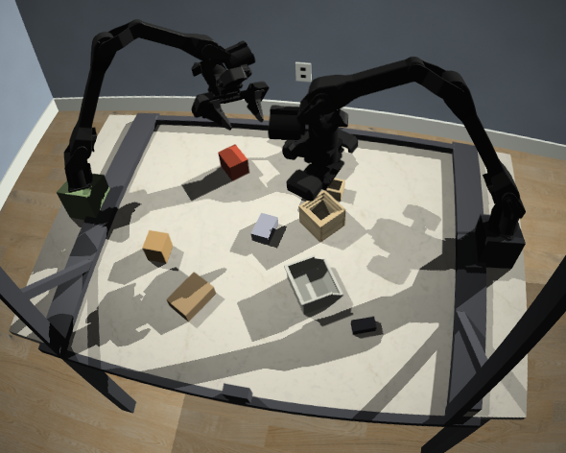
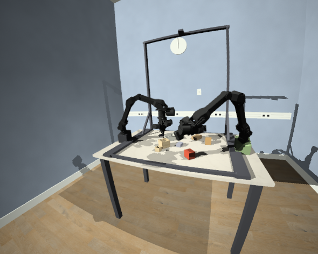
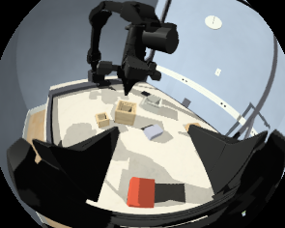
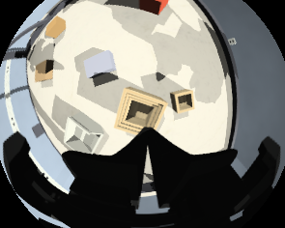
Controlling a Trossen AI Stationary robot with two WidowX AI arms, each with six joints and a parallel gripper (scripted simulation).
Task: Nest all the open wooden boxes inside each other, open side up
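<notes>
My right gripper is now 80 mm short of the small wooden box, 20 mm to the left of it and 130 mm above it. The rest, counted from my right hand: large wooden box (10 mm behind, 130 mm below); grey-blue cube (50 mm behind, 130 mm to the left, 130 mm below); grey open tray (180 mm behind, 120 mm below).
</notes>
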